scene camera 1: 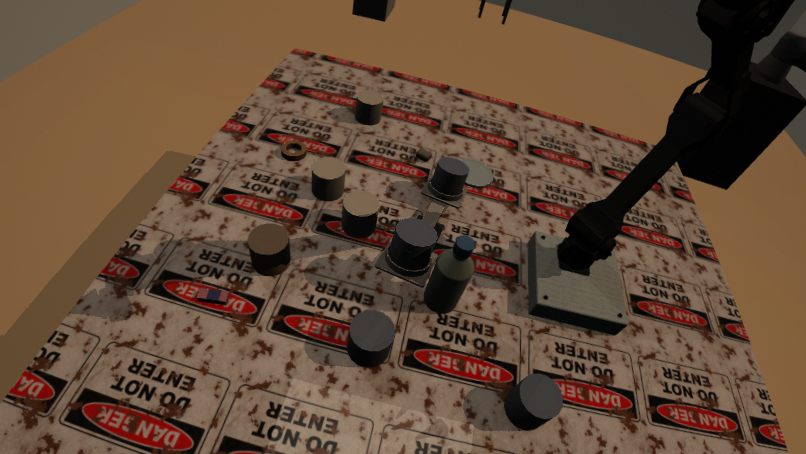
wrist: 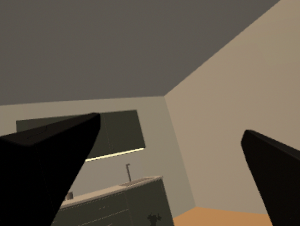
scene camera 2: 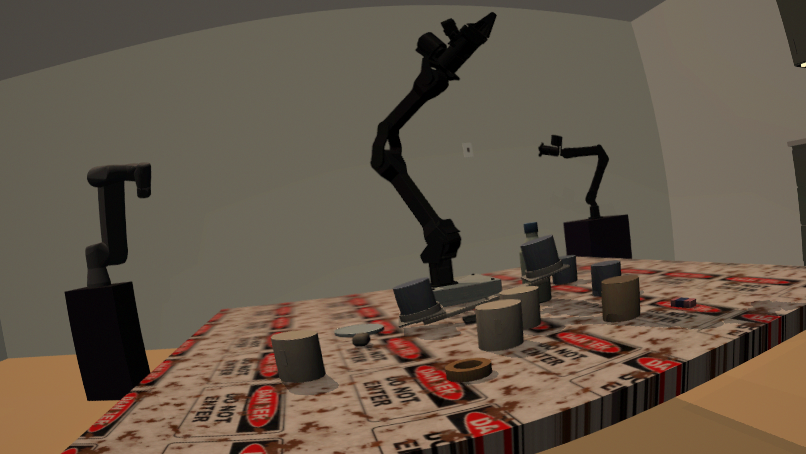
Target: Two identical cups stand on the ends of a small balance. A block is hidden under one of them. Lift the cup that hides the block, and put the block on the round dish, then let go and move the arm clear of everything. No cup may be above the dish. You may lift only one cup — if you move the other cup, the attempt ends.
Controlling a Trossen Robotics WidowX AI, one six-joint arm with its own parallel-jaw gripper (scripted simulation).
Scene:
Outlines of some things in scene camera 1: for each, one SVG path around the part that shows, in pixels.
A dark cup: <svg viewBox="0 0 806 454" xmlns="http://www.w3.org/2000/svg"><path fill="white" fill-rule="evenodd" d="M442 157L438 160L431 185L443 194L459 195L463 190L470 168L465 162L457 158Z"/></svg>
A dark cup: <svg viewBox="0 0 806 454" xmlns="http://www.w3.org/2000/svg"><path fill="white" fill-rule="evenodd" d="M403 219L396 225L388 255L396 265L404 269L414 271L424 269L428 265L436 244L437 232L433 226L423 220L415 218Z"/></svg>

